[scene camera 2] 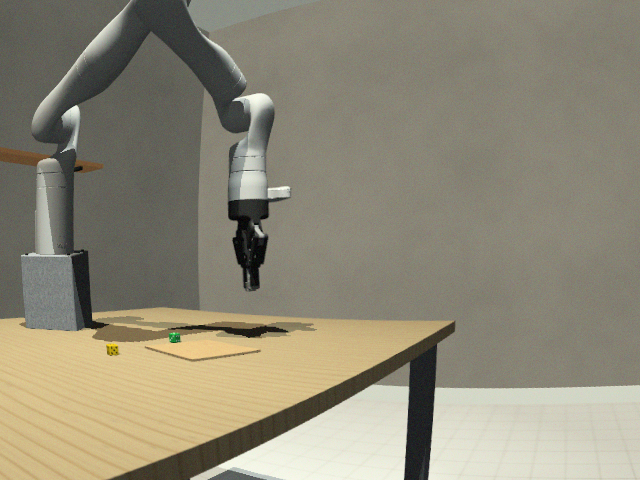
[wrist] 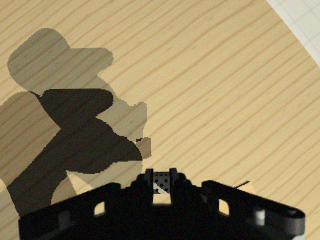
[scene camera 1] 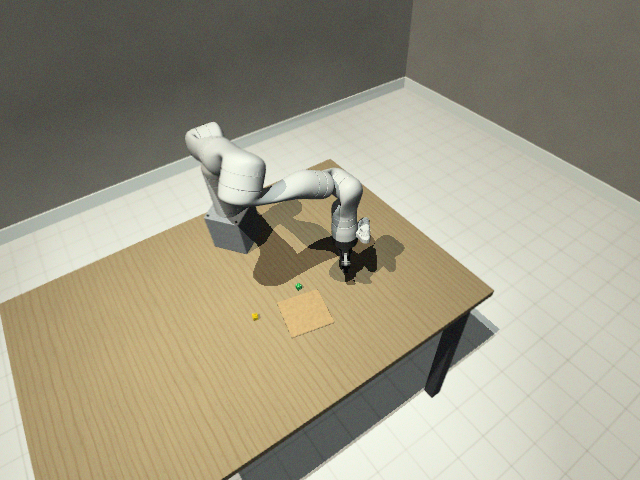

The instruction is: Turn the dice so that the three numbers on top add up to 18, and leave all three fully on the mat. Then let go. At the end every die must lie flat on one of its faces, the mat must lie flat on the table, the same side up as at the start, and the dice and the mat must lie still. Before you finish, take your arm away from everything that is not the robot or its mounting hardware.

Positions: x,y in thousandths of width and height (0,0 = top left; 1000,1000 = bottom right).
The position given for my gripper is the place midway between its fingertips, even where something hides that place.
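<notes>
My gripper (scene camera 2: 393,603) is visible, and the same gripper (wrist: 505,744) appears from the wrist; a tan mat (scene camera 1: 476,653) is visible too.
</notes>
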